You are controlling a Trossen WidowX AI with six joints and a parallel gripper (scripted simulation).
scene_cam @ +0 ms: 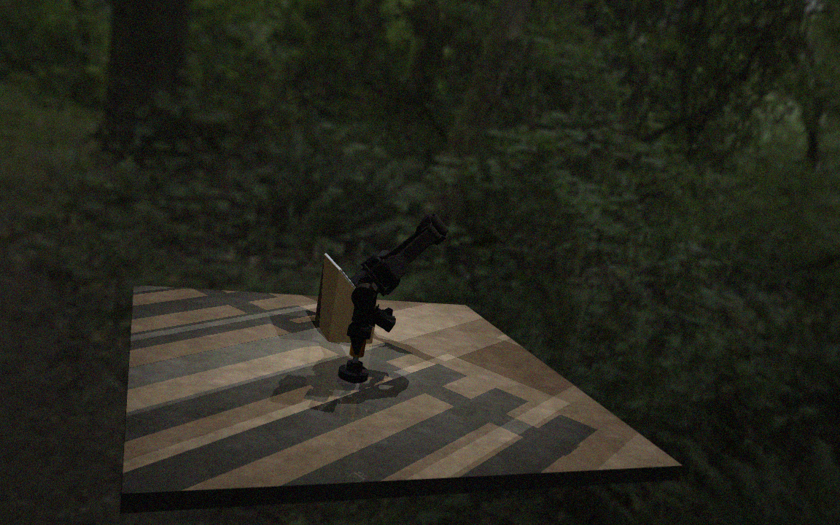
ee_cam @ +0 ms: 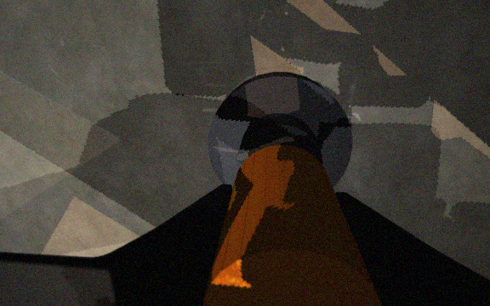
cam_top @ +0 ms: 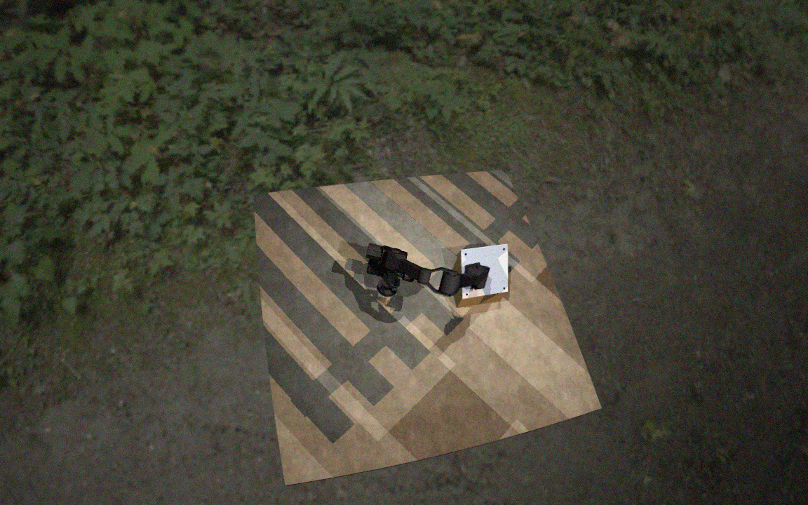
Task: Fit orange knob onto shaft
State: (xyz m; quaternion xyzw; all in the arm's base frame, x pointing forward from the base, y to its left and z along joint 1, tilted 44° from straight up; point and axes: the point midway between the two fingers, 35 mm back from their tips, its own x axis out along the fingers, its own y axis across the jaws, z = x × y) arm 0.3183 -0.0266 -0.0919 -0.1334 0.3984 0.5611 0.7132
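The round dark pedestal lies 40 mm below my gripper tip. Also, from my gripper tip: orange knob 30 mm above.
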